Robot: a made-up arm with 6 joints.
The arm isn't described. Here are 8 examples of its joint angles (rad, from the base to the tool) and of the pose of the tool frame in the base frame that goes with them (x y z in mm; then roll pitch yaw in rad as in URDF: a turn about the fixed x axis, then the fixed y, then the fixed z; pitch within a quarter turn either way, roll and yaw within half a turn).
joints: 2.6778 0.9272 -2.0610 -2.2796 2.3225 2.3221
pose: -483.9 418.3 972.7 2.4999 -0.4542 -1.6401
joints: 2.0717 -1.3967 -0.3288 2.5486 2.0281 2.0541
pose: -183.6 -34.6 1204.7 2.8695 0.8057 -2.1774
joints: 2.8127 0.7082 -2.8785 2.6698 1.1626 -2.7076
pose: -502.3 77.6 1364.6 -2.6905 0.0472 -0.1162
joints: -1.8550 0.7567 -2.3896 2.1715 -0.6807 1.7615
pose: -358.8 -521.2 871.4 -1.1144 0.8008 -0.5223
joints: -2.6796 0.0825 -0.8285 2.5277 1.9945 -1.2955
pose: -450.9 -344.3 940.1 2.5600 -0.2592 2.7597
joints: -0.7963 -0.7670 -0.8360 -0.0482 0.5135 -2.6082
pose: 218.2 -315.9 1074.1 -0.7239 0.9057 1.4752
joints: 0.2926 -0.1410 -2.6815 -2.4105 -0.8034 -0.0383
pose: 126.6 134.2 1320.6 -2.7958 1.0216 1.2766
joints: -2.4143 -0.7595 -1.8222 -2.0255 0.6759 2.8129
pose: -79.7 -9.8 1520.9 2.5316 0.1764 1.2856
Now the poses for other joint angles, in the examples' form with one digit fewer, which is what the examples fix.
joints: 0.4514 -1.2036 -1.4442 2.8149 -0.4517 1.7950
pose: 44 -54 1241 -2.210 -0.027 1.867
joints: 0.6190 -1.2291 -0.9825 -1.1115 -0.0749 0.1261
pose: -35 117 1313 -2.317 -0.409 2.628
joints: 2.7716 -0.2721 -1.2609 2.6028 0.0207 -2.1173
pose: -454 210 1023 1.528 -1.085 1.249
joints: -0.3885 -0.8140 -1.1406 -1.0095 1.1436 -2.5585
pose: 188 -268 1185 0.879 1.092 2.752
